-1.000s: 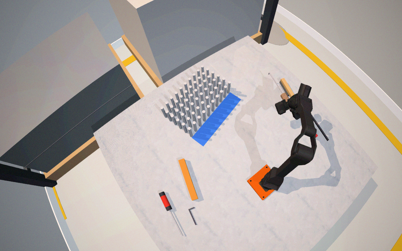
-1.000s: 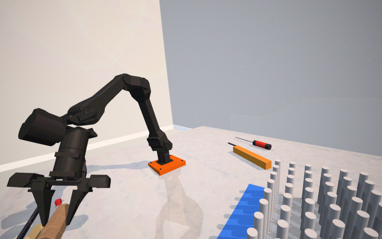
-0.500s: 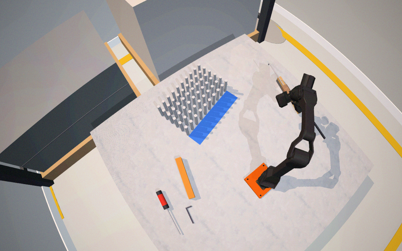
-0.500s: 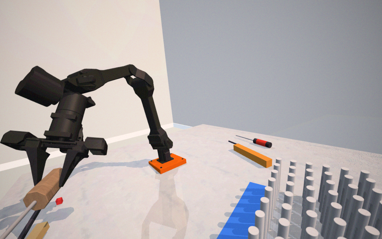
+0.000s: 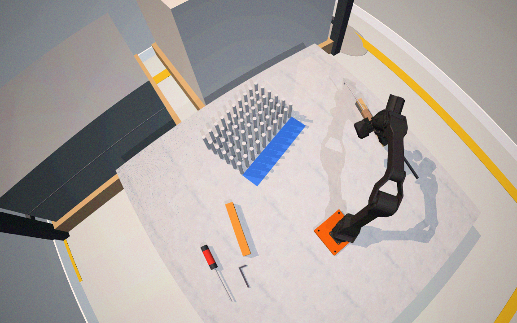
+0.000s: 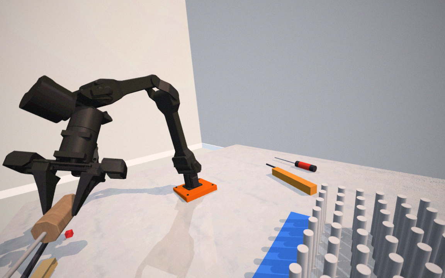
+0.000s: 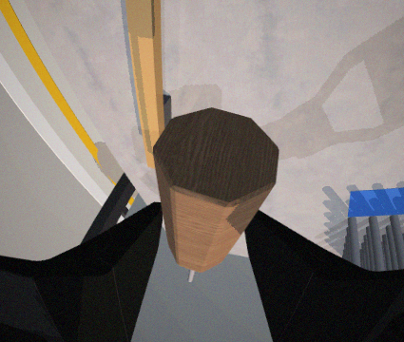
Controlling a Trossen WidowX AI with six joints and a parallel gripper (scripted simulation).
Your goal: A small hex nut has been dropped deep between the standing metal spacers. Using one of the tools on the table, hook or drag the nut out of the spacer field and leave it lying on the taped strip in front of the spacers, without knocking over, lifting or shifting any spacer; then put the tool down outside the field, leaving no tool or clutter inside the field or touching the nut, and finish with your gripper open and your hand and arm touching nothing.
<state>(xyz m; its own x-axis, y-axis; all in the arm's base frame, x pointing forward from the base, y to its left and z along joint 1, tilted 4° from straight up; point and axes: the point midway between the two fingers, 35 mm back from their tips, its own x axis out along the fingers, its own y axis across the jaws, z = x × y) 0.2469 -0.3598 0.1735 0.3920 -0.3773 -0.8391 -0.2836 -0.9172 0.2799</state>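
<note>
Now: gripper tip 33 cm to the right of the blue taped strip, 20 cm short of it and 18 cm above it. Also, from my gripper tip: orange bar 67 cm to the left, 16 cm below, 3 cm ahead; then wood-handled hook tool 10 cm ahead, 3 cm to the right, 1 cm below; then red cube 26 cm behind, 17 cm below, 5 cm to the right.
</note>
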